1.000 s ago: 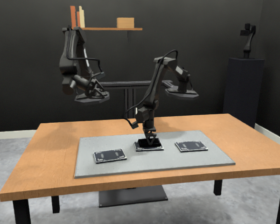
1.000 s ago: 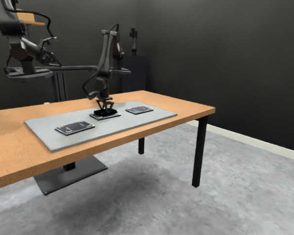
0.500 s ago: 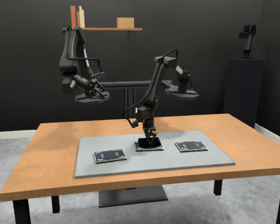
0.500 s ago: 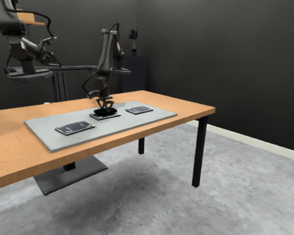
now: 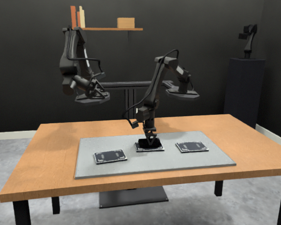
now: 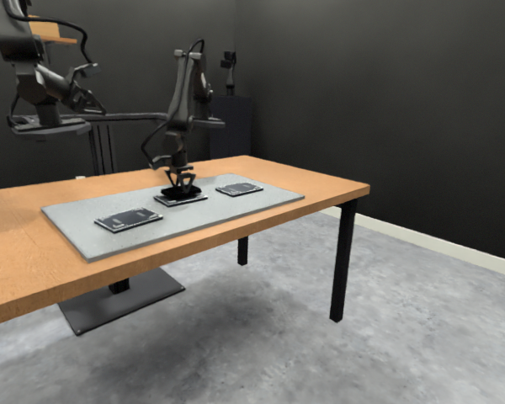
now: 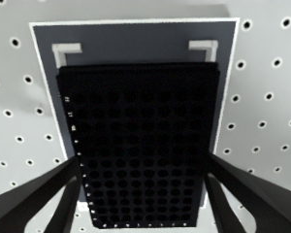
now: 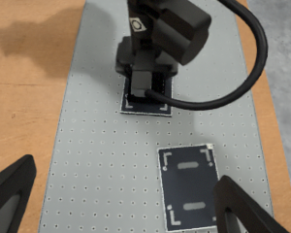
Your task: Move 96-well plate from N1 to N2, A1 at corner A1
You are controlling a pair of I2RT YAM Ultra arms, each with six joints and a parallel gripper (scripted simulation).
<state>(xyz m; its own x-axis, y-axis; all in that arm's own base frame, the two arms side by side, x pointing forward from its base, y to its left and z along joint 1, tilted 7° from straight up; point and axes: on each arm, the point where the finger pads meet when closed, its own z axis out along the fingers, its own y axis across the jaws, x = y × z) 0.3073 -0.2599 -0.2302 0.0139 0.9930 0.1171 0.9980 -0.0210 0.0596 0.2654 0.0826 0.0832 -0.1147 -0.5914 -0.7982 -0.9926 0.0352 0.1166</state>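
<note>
My left gripper is now 3 cm above the plate nest. From my left hand the other things lie so: black 96-well plate: 1 cm below.
The black 96-well plate is 1 cm ahead of my right hand, 26 cm to the left of it and 30 cm below it. From my right hand the other things lie so: plate nest: 1 cm ahead, 26 cm to the left, 33 cm below.
</note>
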